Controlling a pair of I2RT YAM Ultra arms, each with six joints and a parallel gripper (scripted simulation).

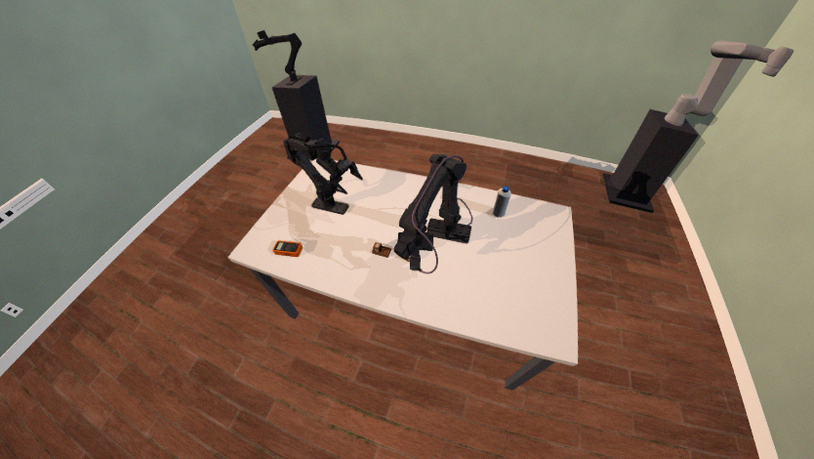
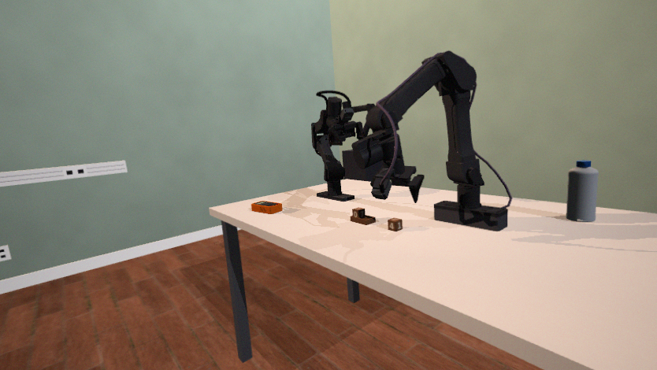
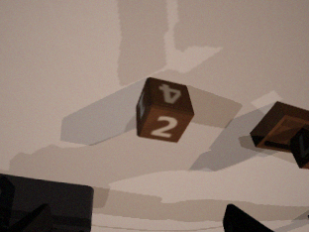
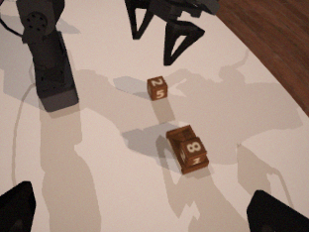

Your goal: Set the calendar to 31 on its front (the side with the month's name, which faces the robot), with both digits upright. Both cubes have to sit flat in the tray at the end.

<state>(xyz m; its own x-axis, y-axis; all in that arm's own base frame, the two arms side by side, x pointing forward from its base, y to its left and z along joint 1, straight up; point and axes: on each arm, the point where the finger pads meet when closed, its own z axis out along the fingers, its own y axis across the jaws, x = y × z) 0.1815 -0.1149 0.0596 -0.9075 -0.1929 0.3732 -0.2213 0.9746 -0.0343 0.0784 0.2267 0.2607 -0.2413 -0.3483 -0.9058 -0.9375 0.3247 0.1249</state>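
Right now my left hand is 160 mm to the left of the brown tray and 90 mm above it.
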